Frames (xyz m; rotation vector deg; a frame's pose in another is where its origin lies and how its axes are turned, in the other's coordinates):
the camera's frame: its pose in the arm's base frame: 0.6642 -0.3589 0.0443 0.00 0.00 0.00
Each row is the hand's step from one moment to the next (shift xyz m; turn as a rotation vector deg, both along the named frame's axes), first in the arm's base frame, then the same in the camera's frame.
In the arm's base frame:
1: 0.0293 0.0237 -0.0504 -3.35 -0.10 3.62
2: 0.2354 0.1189 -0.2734 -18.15 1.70 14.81
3: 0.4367 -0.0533 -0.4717 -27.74 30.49 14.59
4: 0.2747 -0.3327 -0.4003 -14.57 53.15 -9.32
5: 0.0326 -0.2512 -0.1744 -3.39 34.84 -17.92
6: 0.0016 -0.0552 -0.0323 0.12 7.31 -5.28
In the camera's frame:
1: 0.0293 0.0237 -0.0504 -3.35 -0.10 3.62
2: 0.2354 0.1189 -0.2734 -18.15 1.70 14.81
3: 0.4367 -0.0533 -0.4717 -27.74 30.49 14.59
4: 0.2747 -0.3327 -0.4003 -14.57 53.15 -9.32
5: 0.0326 -0.2512 -0.1744 -3.39 34.84 -17.92
6: 0.0016 -0.0552 -0.0323 0.12 7.31 -5.28

